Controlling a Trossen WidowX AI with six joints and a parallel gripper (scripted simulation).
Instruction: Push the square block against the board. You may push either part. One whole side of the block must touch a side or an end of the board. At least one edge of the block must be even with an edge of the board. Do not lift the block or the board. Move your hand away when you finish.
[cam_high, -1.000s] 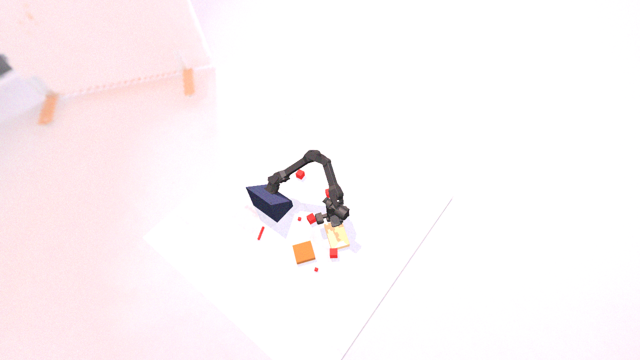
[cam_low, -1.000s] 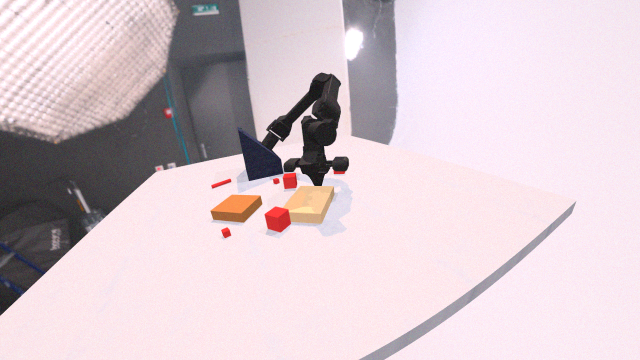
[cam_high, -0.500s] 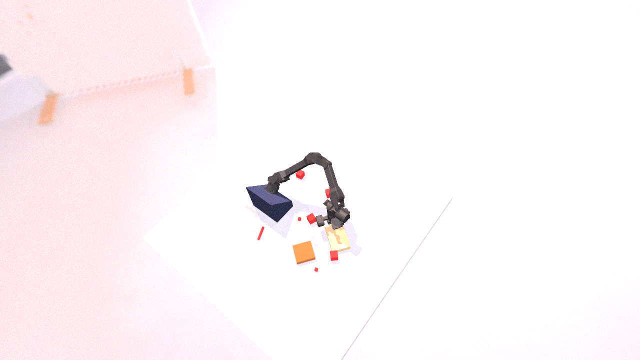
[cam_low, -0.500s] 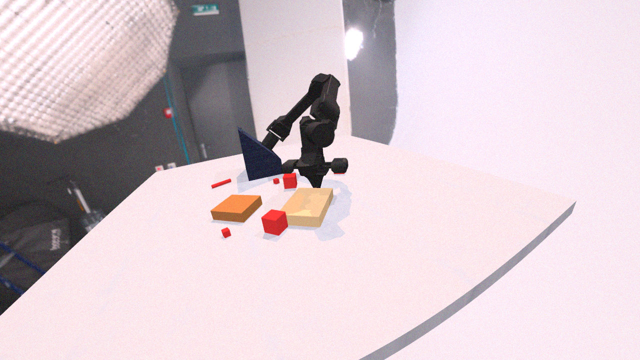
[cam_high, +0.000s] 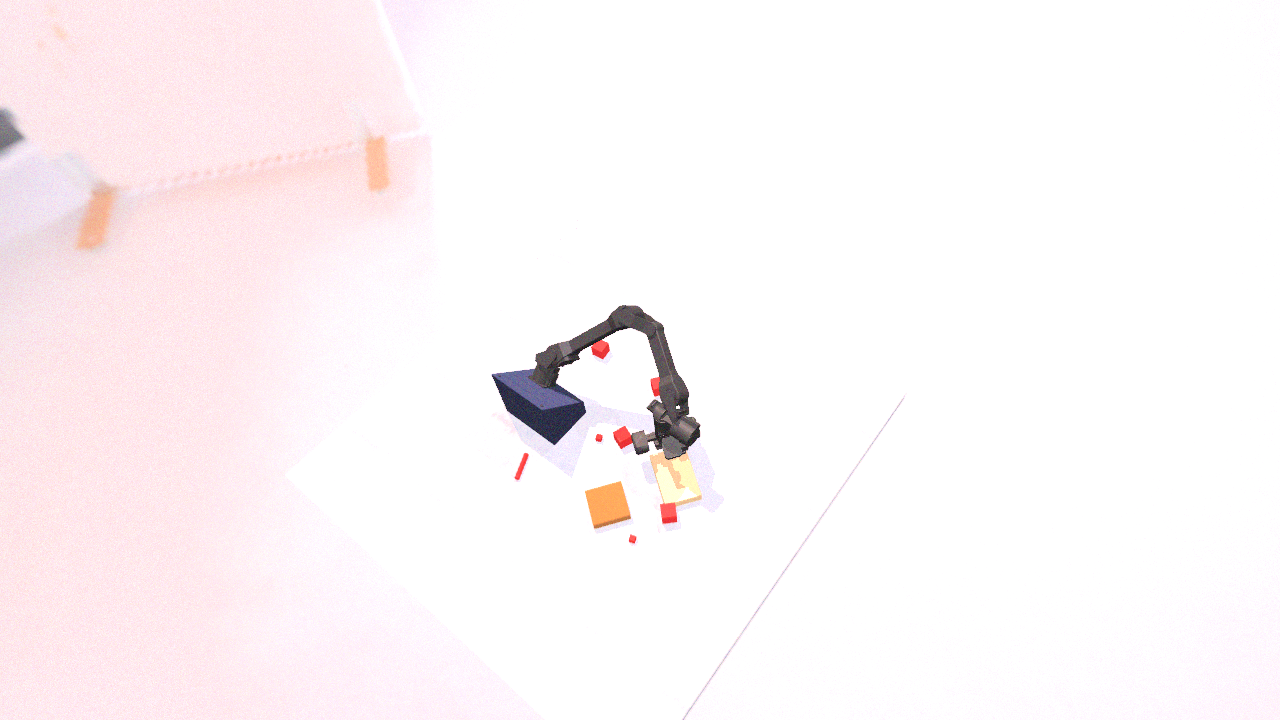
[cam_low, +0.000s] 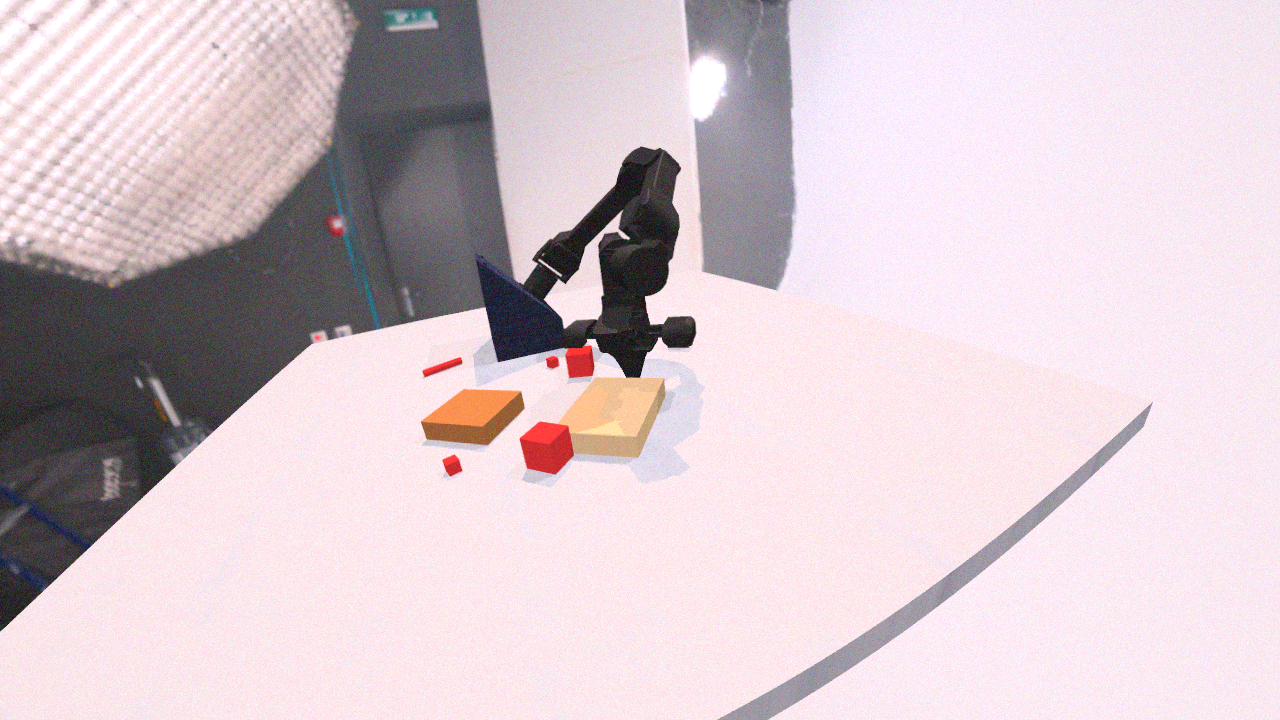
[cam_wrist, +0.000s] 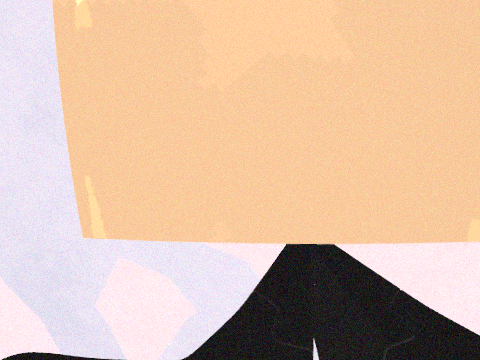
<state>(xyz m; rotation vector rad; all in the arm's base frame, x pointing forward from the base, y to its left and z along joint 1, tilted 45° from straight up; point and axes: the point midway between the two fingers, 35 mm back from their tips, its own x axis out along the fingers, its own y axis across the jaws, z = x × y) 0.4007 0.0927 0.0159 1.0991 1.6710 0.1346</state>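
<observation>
Right now my gripper tip is 230 mm to the left of the orange square block, 20 mm past it and 10 mm below it. The rest, counted from my gripper tip: tan board (70 mm ahead, 60 mm to the right, 10 mm above); red stick (300 mm behind, 290 mm to the right).
</observation>
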